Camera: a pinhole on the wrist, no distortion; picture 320 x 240 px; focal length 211.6 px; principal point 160.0 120.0 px. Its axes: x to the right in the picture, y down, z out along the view. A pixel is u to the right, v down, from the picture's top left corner.
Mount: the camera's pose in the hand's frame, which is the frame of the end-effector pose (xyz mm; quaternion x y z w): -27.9 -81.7 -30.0 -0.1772 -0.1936 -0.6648 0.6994
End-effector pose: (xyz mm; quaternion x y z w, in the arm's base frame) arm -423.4 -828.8 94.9 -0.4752 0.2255 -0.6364 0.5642
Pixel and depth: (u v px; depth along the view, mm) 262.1 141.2 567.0
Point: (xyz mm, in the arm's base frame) 78.2 -691.3 391.9
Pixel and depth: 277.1 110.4 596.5
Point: 97.4 -591.1 418.3
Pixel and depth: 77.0 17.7 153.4
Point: -350.0 -720.1 52.2
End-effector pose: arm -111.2 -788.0 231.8 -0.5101 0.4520 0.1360 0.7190
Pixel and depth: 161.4 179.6 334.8
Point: -7.2 -539.1 151.9
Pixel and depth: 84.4 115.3 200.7
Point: -133.5 -649.4 223.2
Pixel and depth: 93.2 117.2 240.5
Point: -132.8 -611.2 211.2
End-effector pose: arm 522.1 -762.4 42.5 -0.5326 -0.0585 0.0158 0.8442
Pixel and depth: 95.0 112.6 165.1
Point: 472.4 -668.9 35.3
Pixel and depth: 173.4 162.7 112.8
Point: 504.0 -712.2 98.8
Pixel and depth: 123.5 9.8 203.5
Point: 367.8 -641.6 43.6
